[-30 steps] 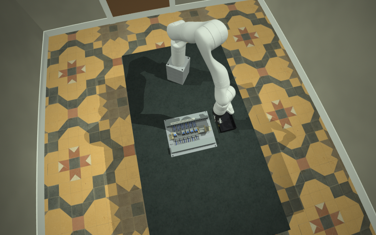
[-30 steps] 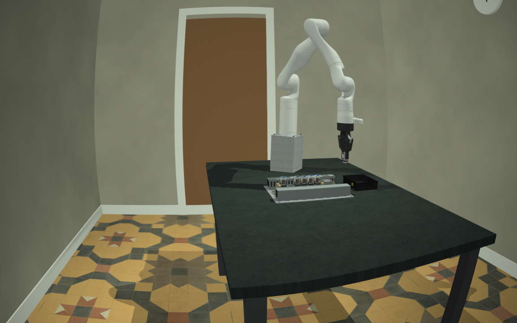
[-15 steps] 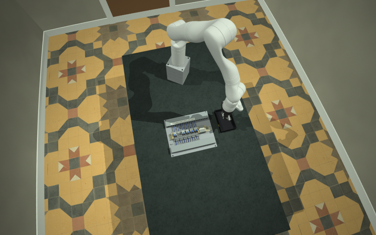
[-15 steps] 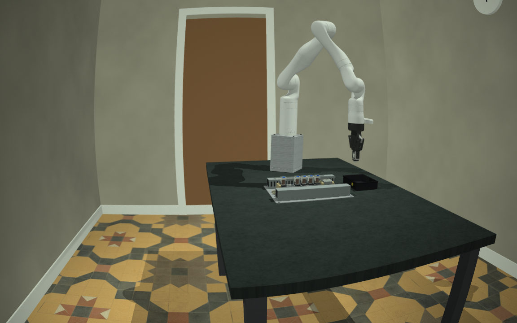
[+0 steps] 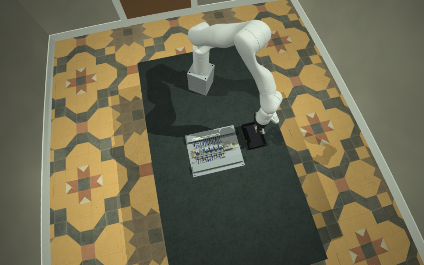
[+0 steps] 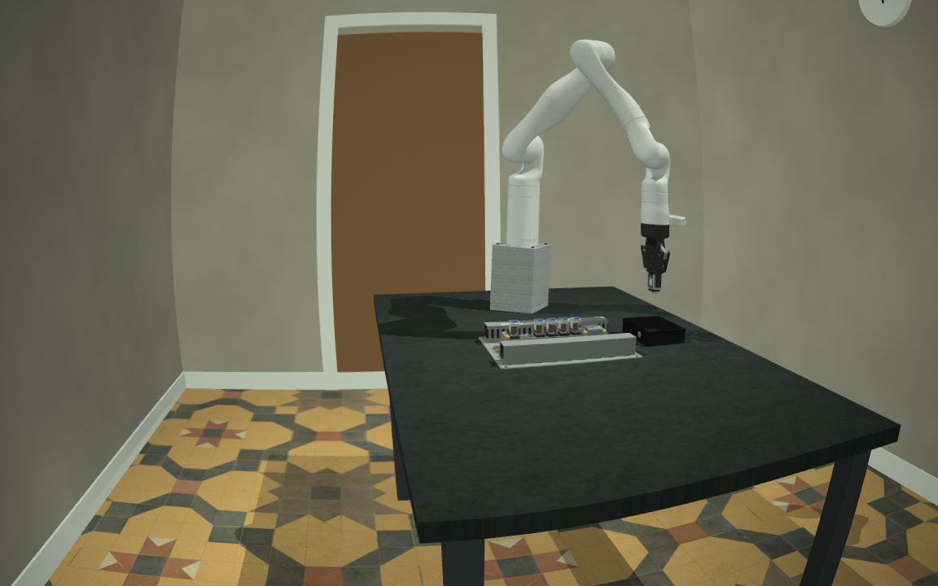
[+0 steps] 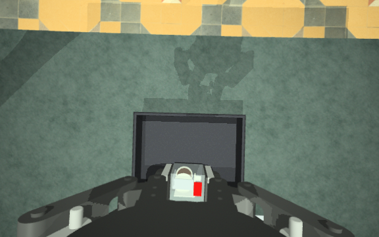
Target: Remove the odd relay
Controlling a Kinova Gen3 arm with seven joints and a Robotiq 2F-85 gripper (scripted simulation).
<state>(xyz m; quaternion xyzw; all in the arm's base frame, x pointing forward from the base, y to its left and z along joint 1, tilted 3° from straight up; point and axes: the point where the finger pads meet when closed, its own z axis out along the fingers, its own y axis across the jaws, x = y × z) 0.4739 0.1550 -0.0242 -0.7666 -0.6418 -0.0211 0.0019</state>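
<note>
Now: the clear relay 10 mm below my hand. Also, from my hand: panel (10 mm behind, 260 mm to the right, 140 mm below); black parts tray (120 mm below).
</note>
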